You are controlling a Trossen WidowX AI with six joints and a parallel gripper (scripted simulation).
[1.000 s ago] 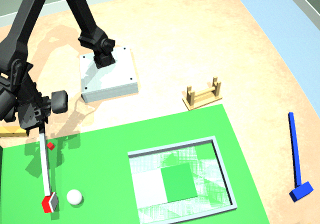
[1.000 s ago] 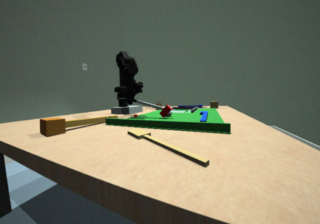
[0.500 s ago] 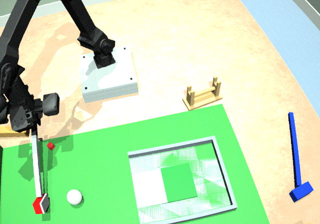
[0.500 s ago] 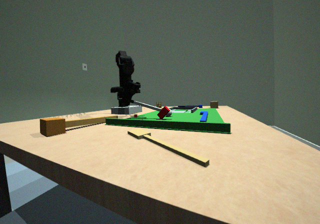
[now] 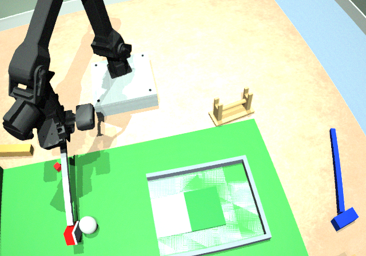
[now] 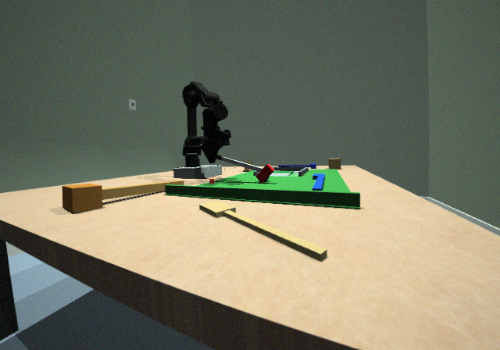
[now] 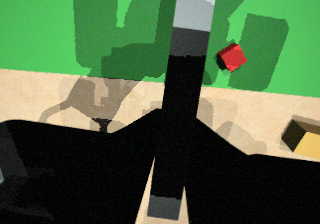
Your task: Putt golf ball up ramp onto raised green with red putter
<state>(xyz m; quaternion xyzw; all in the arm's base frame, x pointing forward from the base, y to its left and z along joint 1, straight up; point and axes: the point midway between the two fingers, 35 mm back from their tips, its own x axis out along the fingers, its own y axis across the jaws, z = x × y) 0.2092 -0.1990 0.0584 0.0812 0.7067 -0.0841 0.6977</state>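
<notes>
Right now the red cube is 7 cm below my gripper tip, 5 cm to the right of it and 2 cm ahead of it. Round my gripper tip: white golf ball: 21 cm ahead, 5 cm below, 1 cm to the right; then grey frame: 27 cm to the left, 27 cm ahead, 7 cm below; then green mat: 26 cm ahead, 8 cm to the left, 7 cm below.
</notes>
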